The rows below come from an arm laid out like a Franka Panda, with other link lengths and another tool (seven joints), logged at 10 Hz.
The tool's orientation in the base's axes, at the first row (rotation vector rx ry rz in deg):
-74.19 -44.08 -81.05
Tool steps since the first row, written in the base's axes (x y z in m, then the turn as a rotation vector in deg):
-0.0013 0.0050 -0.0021 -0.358 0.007 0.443
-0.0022 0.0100 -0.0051 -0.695 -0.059 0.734
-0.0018 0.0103 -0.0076 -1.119 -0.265 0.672
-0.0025 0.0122 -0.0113 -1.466 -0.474 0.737
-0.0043 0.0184 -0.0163 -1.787 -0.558 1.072
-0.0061 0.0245 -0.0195 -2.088 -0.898 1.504
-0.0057 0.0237 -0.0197 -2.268 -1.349 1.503
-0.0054 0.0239 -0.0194 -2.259 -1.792 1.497
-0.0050 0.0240 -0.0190 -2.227 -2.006 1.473
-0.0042 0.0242 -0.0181 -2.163 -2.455 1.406
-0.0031 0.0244 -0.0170 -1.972 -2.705 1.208
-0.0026 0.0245 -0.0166 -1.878 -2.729 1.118
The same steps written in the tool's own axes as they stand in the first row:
-0.0034 -0.0022 0.0038 0.387 -0.418 -0.007
-0.0077 -0.0039 0.0075 0.648 -0.770 -0.108
-0.0101 -0.0032 0.0074 0.598 -1.105 -0.442
-0.0143 -0.0037 0.0081 0.678 -1.388 -0.728
-0.0209 -0.0062 0.0122 0.988 -1.728 -0.832
-0.0257 -0.0090 0.0166 1.459 -1.997 -1.146
-0.0256 -0.0084 0.0160 1.556 -2.045 -1.619
-0.0254 -0.0082 0.0163 1.665 -1.915 -2.028
-0.0250 -0.0079 0.0166 1.701 -1.822 -2.222
-0.0241 -0.0074 0.0172 1.759 -1.628 -2.634
-0.0229 -0.0066 0.0180 1.653 -1.345 -2.850
-0.0225 -0.0062 0.0183 1.583 -1.234 -2.863

